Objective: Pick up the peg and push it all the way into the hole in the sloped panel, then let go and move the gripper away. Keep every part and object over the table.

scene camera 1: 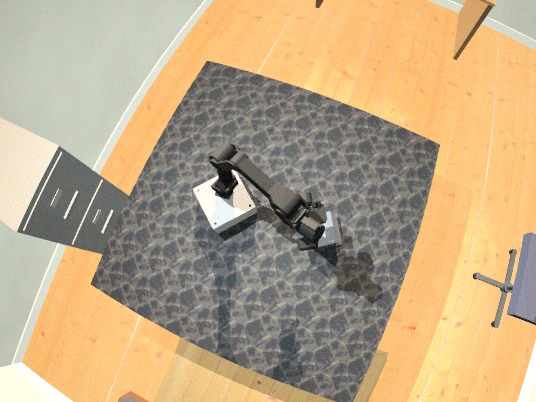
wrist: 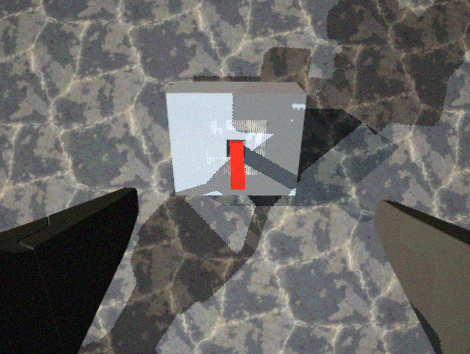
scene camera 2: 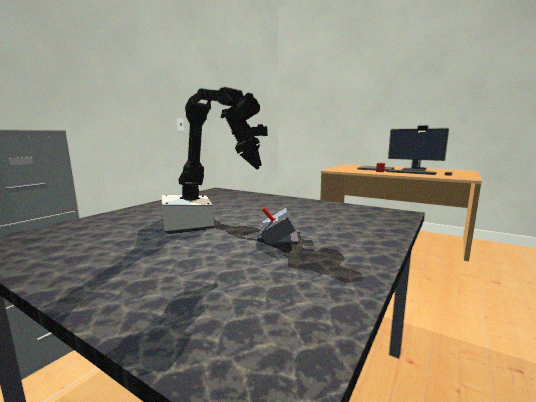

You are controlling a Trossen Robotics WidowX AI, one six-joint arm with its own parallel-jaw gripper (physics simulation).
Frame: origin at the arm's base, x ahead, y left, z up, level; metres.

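Seen in the pictures: gripper, fingertip midpoint: (wrist: 258, 206) (scene camera 2: 259, 167); arm's base, link origin: (scene camera 1: 224, 190) (scene camera 2: 190, 198).
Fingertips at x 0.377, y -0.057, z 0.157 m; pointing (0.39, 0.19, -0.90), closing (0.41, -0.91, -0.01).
Observation:
Offsets run from my fingertips to a thing's top centre. Level surfaces: height alone.
The red peg {0.144 m down, 0.031 m ahead, 0.022 m left} (scene camera 2: 268, 214) (wrist: 237, 165) stands slanted with its lower end in the square hole of the sloped panel {0.162 m down, 0.058 m ahead, 0.036 m left} (scene camera 1: 331, 232) (scene camera 2: 284, 230) (wrist: 195, 120). A good length of it sticks out of the face. In the wrist view a dark gap of the hole shows at the peg's left side. How deep the peg sits cannot be seen. In scene camera 1 the arm hides the peg. My gripper (scene camera 2: 258, 167) (wrist: 258, 206) is open and empty, well above the panel and the peg and apart from both. Its fingers stand wide at either side in the wrist view.
The arm's white base box (scene camera 1: 220, 212) (scene camera 2: 188, 216) stands on the dark stone-patterned table {0.252 m down} (scene camera 1: 280, 125) (scene camera 2: 240, 310). A grey drawer cabinet (scene camera 1: 82, 200) (scene camera 2: 37, 175) is beside the table. A wooden desk (scene camera 2: 400, 188) with a monitor (scene camera 2: 418, 144) stands behind.

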